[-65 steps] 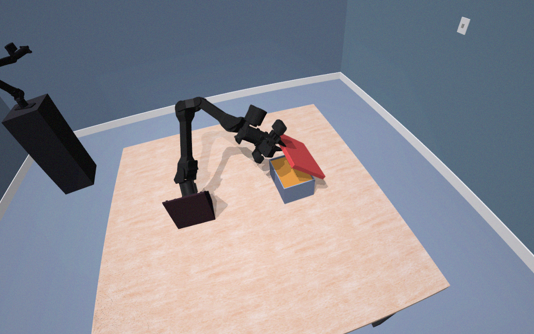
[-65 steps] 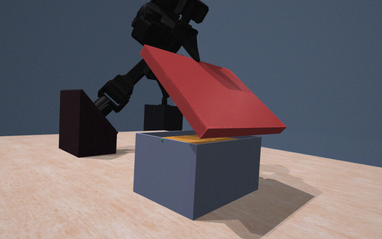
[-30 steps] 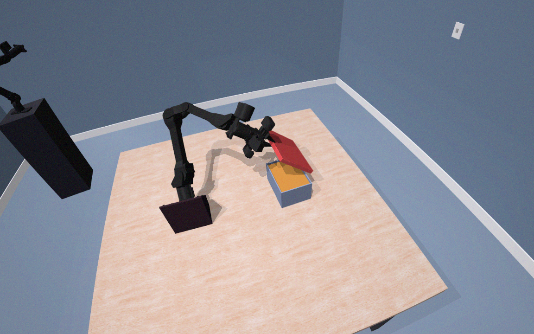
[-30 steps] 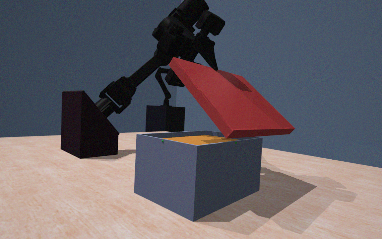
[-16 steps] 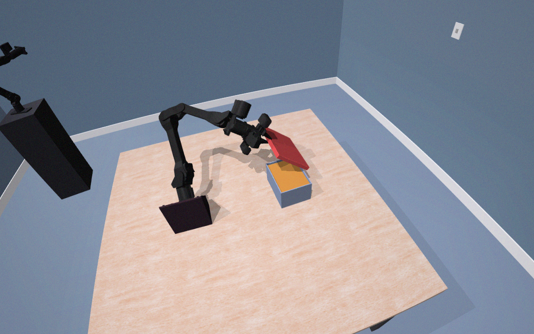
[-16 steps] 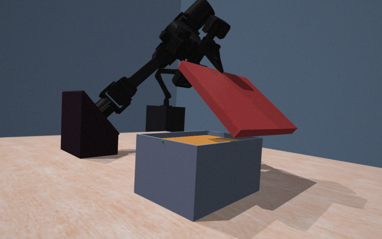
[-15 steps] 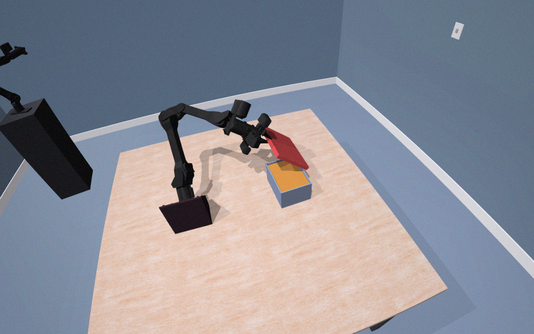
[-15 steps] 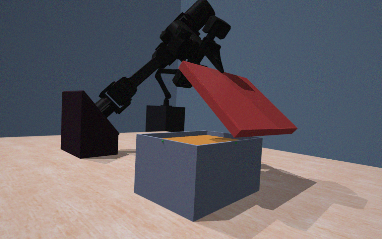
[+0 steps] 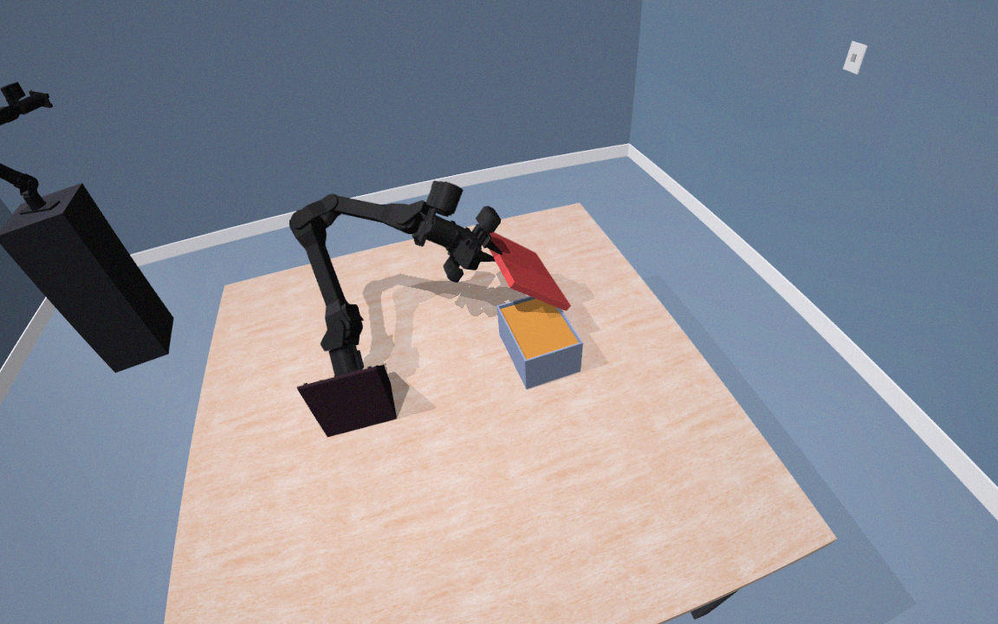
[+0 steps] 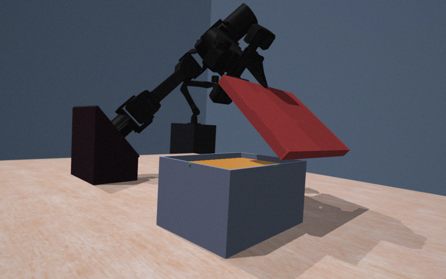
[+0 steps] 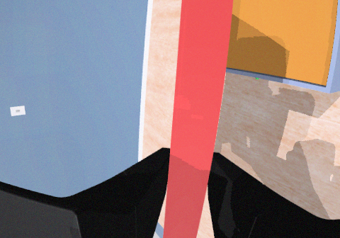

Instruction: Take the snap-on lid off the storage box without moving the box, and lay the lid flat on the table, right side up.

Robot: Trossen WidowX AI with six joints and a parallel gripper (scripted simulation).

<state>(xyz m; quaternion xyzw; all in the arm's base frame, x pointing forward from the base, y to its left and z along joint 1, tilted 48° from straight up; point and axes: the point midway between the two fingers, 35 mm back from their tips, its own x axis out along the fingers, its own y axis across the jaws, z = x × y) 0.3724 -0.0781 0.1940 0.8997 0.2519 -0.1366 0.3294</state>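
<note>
My gripper tip is now 60 mm short of the red lid, 50 mm above it and 10 mm to the left of it. Round my gripper tip: grey-blue storage box (180 mm below, 130 mm to the right, 40 mm ahead).
</note>
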